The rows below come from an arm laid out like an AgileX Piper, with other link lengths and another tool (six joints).
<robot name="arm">
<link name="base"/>
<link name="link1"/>
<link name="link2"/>
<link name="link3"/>
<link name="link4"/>
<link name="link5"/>
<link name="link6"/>
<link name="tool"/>
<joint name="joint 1" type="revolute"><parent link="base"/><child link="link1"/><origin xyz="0.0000 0.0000 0.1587"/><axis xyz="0 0 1"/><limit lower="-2.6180" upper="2.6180"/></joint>
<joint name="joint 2" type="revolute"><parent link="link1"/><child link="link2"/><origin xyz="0.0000 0.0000 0.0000"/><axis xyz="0 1 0"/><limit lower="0.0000" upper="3.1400"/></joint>
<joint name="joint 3" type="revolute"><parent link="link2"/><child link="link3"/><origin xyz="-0.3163 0.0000 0.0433"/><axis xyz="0 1 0"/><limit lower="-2.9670" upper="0.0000"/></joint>
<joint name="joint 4" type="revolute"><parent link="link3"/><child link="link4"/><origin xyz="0.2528 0.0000 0.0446"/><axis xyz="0.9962 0 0.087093"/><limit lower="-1.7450" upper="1.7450"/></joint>
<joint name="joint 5" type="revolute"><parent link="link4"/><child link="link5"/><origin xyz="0.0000 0.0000 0.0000"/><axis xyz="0 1 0"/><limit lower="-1.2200" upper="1.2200"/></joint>
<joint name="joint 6" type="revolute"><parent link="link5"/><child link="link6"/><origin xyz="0.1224 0.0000 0.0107"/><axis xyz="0.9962 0 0.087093"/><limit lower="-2.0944" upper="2.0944"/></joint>
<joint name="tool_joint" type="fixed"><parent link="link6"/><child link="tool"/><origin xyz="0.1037 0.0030 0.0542" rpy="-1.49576 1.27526 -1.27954"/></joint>
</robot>
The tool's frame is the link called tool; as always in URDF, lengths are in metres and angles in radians.
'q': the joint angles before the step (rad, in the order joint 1, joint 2, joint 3, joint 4, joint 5, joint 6). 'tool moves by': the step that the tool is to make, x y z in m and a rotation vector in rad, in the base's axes. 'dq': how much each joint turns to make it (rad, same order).
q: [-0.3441 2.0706 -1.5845 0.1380 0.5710 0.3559]
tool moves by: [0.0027 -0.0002 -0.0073 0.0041 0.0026 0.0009]
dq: [0.0002 0.0171 -0.0032 0.0076 -0.0097 -0.0061]
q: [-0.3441 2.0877 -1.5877 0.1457 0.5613 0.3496]
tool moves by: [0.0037 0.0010 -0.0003 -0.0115 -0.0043 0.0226]
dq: [0.0000 0.0075 -0.0069 0.0112 -0.0059 -0.0340]
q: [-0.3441 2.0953 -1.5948 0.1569 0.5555 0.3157]
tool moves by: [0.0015 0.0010 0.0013 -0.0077 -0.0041 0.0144]
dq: [0.0000 -0.0001 -0.0008 0.0076 -0.0038 -0.0220]
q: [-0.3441 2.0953 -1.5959 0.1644 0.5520 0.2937]
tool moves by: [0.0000 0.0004 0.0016 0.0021 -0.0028 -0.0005]
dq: [0.0000 -0.0028 -0.0002 0.0038 0.0012 -0.0011]
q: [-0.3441 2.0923 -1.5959 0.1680 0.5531 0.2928]
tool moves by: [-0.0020 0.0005 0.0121 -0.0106 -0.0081 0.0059]
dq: [0.0000 -0.0226 -0.0016 -0.0081 0.0132 -0.0010]
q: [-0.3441 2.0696 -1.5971 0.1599 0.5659 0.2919]
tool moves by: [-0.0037 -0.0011 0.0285 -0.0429 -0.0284 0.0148]
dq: [0.0002 -0.0500 0.0002 -0.0315 0.0089 -0.0029]
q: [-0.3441 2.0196 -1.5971 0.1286 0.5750 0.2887]
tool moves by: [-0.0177 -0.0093 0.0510 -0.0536 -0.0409 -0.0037]
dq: [-0.0212 -0.0982 -0.0001 -0.0366 0.0418 -0.0035]
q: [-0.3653 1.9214 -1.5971 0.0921 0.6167 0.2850]
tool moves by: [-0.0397 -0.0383 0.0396 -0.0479 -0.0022 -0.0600]
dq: [-0.0858 -0.0922 0.0018 -0.0318 0.0705 -0.0194]
